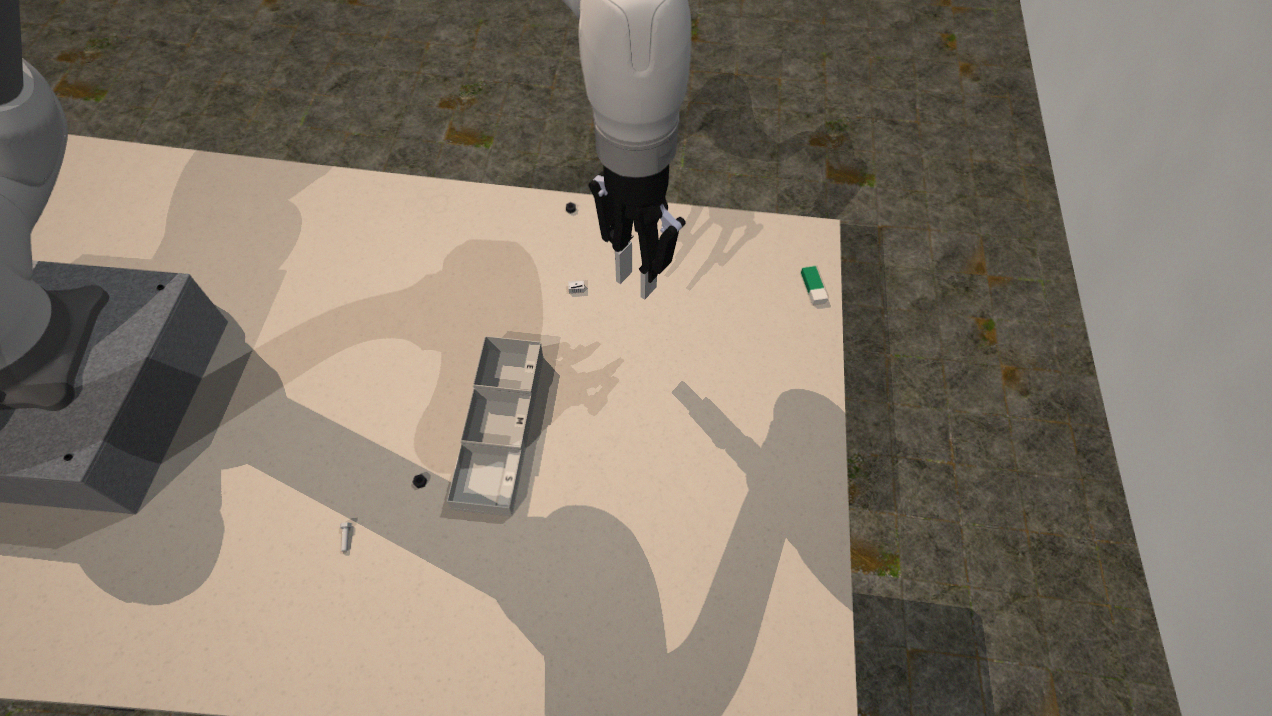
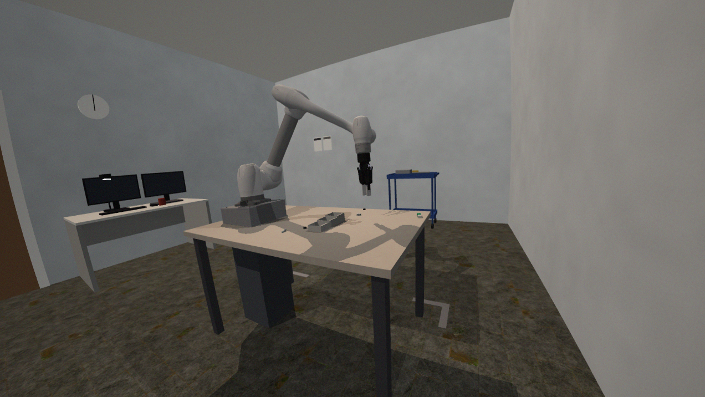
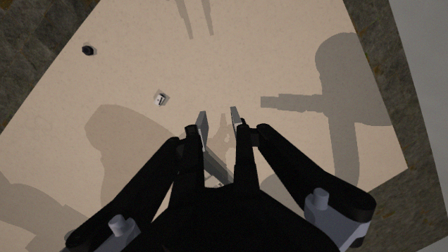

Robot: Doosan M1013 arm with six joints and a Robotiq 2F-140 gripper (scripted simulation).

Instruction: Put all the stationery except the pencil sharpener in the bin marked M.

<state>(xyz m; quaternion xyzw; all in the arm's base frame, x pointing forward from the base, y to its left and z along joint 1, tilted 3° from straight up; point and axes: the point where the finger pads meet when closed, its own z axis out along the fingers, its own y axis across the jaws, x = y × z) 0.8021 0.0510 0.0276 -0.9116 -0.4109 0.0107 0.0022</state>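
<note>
My gripper is now 300 mm short of the green-and-white block, 170 mm above it and 80 mm to the right of it. Also, from my hand: grey bolt (400 mm behind, 280 mm to the right, 170 mm below).
</note>
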